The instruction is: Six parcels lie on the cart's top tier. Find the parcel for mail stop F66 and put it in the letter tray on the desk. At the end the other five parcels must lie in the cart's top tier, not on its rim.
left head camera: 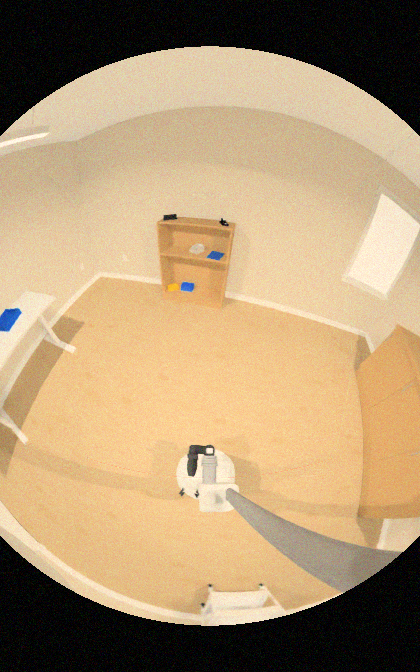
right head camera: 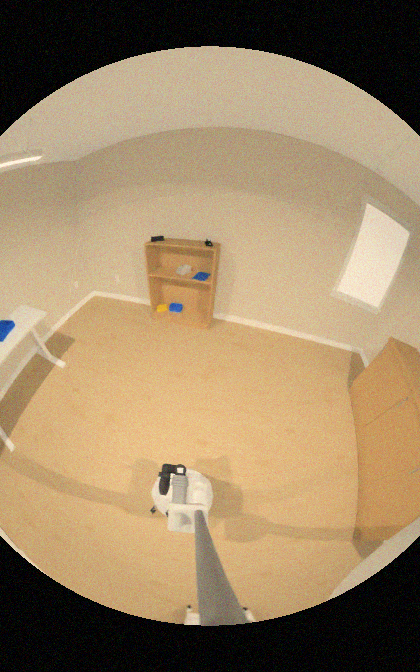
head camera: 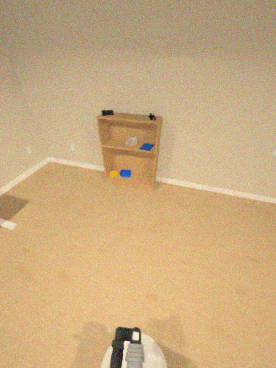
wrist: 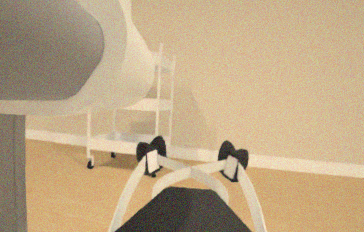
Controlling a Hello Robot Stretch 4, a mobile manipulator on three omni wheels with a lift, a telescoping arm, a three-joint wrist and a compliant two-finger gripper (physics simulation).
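Frame: origin at the robot's base, x back, y right, z up, level; metres.
Where they show: gripper, between the fingertips: [wrist: 192, 151].
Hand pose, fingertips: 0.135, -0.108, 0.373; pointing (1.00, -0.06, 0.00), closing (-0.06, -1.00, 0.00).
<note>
After its pixels a point has its place, as x, y, z.
The white cart [left head camera: 237, 599] [right head camera: 192, 618] [wrist: 147, 105] @(1.158, 0.097, 0.396) stands by a wall, partly cut off at the bottom of both side head views. In the wrist view, my arm hides part of its top tier. No parcels or mail stop labels can be made out. A blue letter tray [left head camera: 9, 320] [right head camera: 5, 330] lies on the white desk [left head camera: 32, 307] [right head camera: 25, 320] at the left edge of both side head views. My gripper [left head camera: 189, 493] [wrist: 192, 151] @(0.135, -0.108, 0.373) is open and empty, close to my base and away from the cart and desk.
A wooden bookshelf [head camera: 130, 118] @(-1.976, -0.168, 1.032) [left head camera: 197, 221] [right head camera: 182, 243] stands at the wall ahead, holding a yellow item [head camera: 114, 174] @(-2.085, -0.459, 0.104), blue items and black items. A wooden cabinet [left head camera: 390, 435] [right head camera: 385, 450] stands at the right. The desk's legs reach out over the floor at left.
</note>
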